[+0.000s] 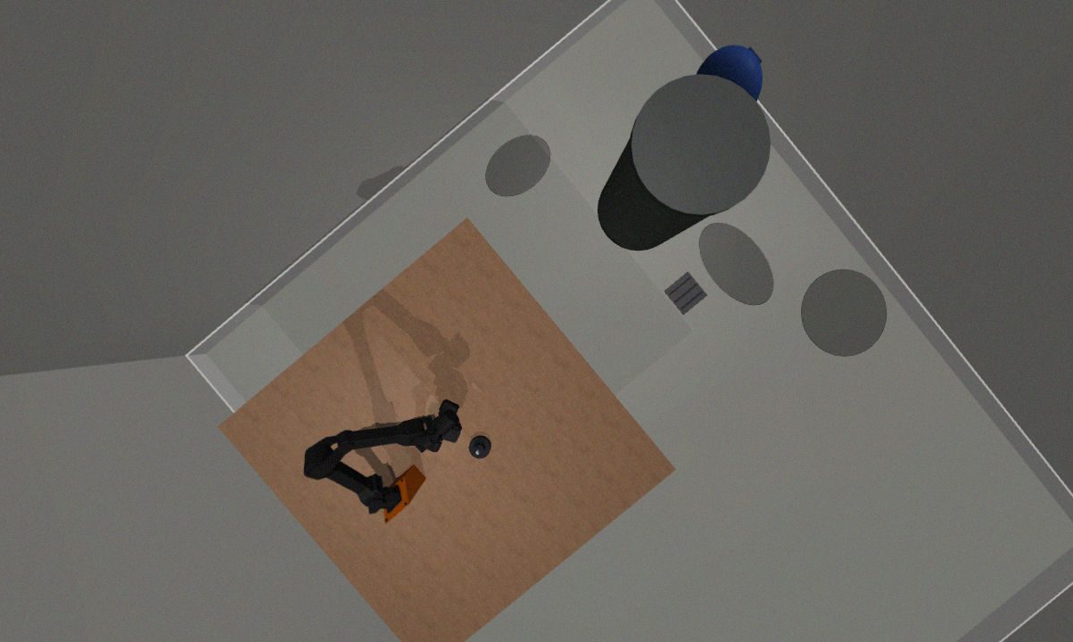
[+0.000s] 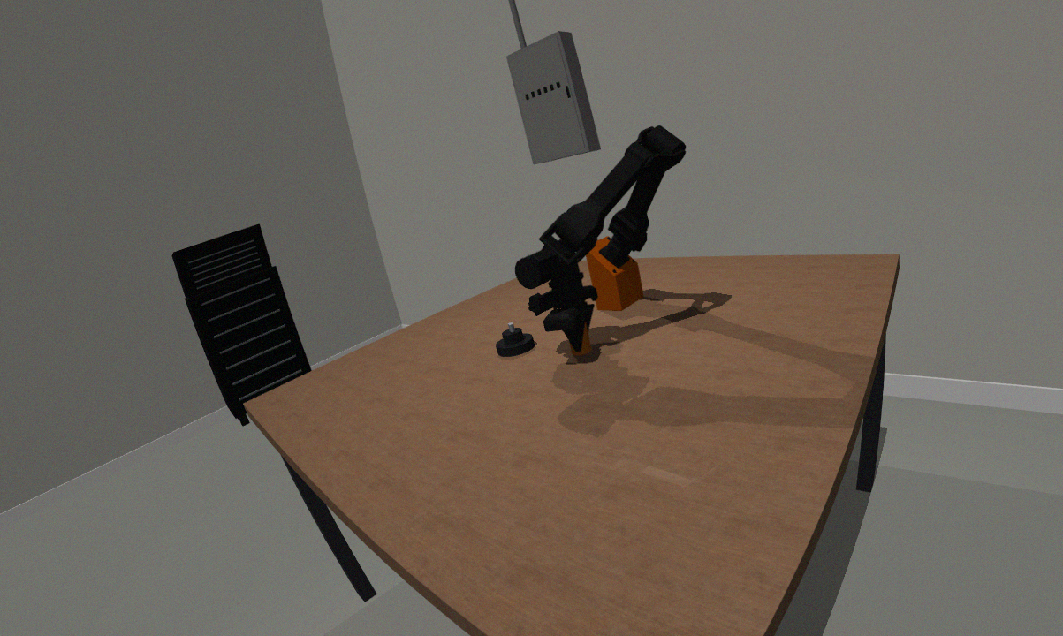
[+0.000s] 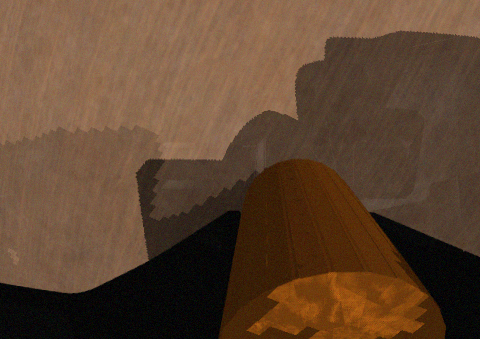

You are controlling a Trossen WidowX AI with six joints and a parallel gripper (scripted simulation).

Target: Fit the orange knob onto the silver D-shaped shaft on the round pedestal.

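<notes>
The orange knob lies 30 mm above my gripper tip. Round my gripper tip: round black pedestal: 10 mm ahead, 170 mm to the right, 20 mm above.
</notes>
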